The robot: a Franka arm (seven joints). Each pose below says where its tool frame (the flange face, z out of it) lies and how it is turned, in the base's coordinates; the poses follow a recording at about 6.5 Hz.
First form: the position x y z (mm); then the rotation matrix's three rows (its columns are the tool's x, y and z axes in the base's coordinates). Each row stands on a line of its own.
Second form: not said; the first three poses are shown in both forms.
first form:
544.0, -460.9, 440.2
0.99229, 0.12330, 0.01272
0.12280, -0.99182, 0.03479
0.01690, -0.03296, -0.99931
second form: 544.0, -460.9, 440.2, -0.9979, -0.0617, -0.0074, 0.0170
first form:
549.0, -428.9, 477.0
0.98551, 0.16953, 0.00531
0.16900, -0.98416, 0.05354
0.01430, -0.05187, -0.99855
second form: 549.0, -428.9, 477.0, -0.9960, -0.0850, -0.0049, 0.0265
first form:
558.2, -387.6, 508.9
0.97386, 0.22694, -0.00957
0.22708, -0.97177, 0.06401
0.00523, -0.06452, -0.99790
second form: 558.2, -387.6, 508.9, -0.9929, -0.1143, 0.0011, 0.0324
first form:
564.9, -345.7, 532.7
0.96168, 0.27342, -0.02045
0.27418, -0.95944, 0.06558
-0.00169, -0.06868, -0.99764
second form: 564.9, -345.7, 532.7, -0.9898, -0.1383, 0.0056, 0.0339
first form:
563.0, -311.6, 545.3
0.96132, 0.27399, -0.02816
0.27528, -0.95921, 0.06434
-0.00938, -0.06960, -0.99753
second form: 563.0, -311.6, 545.3, -0.9897, -0.1387, 0.0095, 0.0338
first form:
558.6, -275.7, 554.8
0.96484, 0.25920, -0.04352
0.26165, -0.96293, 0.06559
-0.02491, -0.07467, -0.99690
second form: 558.6, -275.7, 554.8, -0.9905, -0.1315, 0.0173, 0.0354
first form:
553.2, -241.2, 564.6
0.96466, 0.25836, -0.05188
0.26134, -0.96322, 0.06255
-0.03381, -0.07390, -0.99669
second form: 553.2, -241.2, 564.6, -0.9905, -0.1312, 0.0216, 0.0344
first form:
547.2, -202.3, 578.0
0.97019, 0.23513, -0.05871
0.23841, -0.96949, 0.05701
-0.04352, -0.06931, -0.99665
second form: 547.2, -202.3, 578.0, -0.9920, -0.1193, 0.0258, 0.0318
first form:
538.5, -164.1, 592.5
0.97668, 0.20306, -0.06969
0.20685, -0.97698, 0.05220
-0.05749, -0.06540, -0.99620
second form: 538.5, -164.1, 592.5, -0.9937, -0.1031, 0.0320, 0.0296
